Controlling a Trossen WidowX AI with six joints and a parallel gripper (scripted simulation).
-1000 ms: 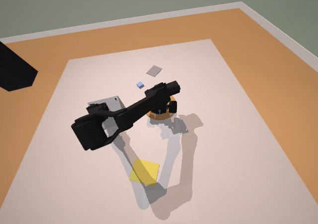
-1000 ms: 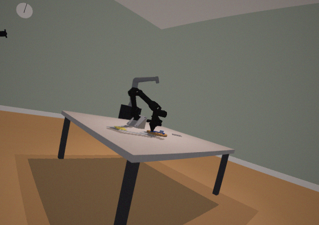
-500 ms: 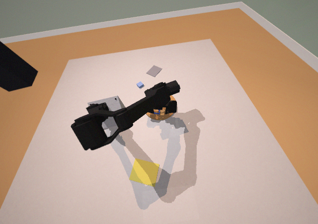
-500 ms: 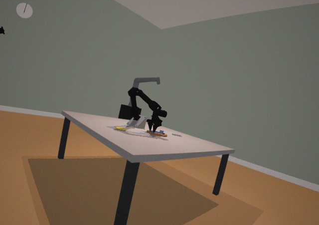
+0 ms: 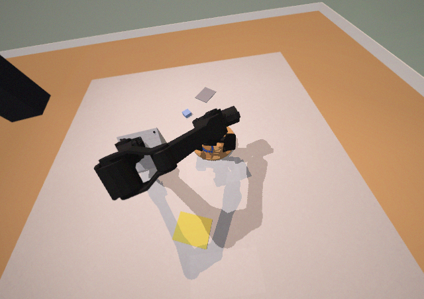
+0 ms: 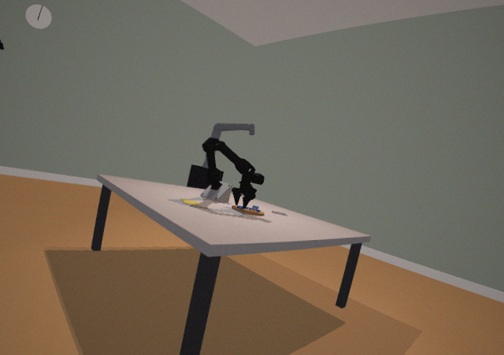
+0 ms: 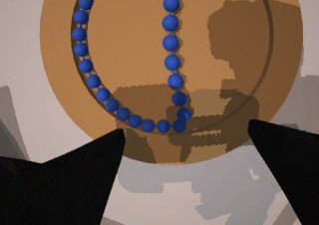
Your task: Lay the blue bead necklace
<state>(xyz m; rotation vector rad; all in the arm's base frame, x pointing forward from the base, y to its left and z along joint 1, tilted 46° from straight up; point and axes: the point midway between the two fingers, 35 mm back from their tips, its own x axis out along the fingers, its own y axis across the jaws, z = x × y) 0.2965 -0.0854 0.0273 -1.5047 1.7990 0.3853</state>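
Right now the round bead board is 2 cm ahead of my gripper tip, 6 cm to the left of it and 1 cm below it. From my gripper tip the other things lie so: yellow square patch: 14 cm behind, 26 cm to the right, 2 cm below; flat grey tile: 6 cm ahead, 37 cm to the left, 2 cm below; light blue cube: 7 cm behind, 26 cm to the left, 1 cm below.
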